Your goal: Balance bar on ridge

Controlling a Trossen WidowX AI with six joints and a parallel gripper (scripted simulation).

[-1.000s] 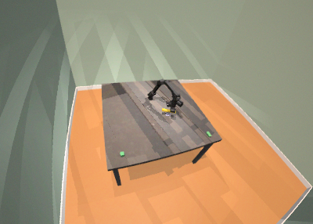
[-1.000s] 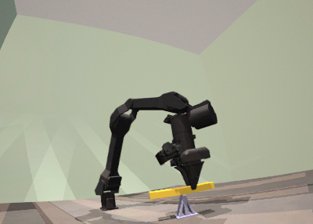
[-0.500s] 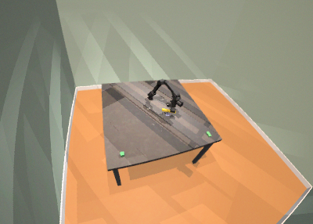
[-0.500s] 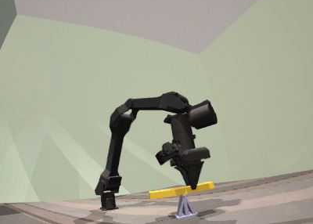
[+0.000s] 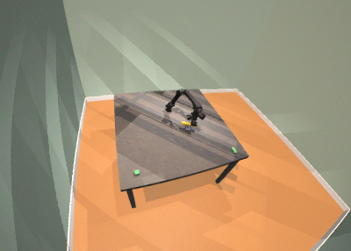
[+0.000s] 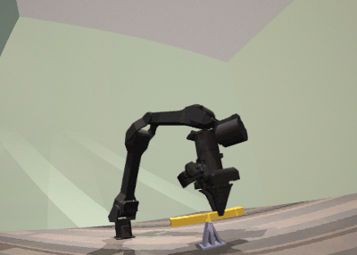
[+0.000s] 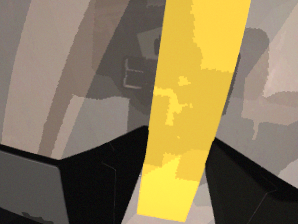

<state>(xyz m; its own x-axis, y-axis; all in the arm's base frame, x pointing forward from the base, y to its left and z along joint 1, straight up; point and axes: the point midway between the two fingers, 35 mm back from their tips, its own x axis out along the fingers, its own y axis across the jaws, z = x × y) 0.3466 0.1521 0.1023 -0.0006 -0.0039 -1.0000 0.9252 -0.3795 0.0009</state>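
My gripper tip is 10 mm past the yellow bar and 30 mm to the left of it. From my gripper tip the other things lie so: small grey ridge stand (10 mm behind, 20 mm to the right, 40 mm below).
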